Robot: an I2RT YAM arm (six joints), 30 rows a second.
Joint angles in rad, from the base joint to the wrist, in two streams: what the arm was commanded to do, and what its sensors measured. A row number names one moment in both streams.
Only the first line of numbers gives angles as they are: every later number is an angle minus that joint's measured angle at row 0.
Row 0, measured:
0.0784, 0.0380, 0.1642, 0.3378, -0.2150, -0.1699
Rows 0 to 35, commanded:
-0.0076, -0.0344, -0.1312, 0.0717, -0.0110, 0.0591
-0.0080, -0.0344, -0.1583, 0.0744, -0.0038, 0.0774
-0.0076, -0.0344, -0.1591, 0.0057, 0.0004, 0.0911
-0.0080, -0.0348, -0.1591, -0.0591, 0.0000, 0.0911
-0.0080, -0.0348, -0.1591, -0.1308, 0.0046, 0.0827
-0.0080, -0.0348, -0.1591, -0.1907, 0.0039, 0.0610
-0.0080, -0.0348, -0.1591, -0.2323, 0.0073, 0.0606
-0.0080, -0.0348, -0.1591, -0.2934, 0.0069, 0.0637
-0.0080, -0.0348, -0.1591, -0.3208, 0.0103, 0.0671
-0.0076, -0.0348, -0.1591, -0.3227, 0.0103, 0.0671
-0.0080, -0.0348, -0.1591, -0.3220, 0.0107, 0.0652
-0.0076, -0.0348, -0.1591, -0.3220, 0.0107, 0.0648
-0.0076, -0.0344, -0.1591, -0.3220, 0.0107, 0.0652
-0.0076, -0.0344, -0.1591, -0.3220, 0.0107, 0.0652
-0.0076, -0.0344, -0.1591, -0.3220, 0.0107, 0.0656
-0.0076, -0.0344, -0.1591, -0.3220, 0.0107, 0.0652
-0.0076, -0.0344, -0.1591, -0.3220, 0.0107, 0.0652
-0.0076, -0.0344, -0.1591, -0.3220, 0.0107, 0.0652
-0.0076, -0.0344, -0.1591, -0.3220, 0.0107, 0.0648
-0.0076, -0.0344, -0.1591, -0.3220, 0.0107, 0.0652
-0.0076, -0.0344, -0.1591, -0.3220, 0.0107, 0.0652
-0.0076, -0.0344, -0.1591, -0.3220, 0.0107, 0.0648
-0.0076, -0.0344, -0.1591, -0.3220, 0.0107, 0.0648
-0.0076, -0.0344, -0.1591, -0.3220, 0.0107, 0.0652
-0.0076, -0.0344, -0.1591, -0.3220, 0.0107, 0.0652
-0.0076, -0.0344, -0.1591, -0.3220, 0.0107, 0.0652
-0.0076, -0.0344, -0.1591, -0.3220, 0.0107, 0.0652
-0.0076, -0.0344, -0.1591, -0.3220, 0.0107, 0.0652
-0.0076, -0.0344, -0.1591, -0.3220, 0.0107, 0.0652
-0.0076, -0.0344, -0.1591, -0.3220, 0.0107, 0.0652
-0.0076, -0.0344, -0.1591, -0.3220, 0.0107, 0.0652
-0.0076, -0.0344, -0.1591, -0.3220, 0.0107, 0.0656
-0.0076, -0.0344, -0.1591, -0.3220, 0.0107, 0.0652
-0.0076, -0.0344, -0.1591, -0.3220, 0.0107, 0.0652
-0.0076, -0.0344, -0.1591, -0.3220, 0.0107, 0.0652
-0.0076, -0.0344, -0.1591, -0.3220, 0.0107, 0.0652
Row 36, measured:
-0.0019, -0.0271, -0.1579, -0.3246, 0.0004, 0.0606
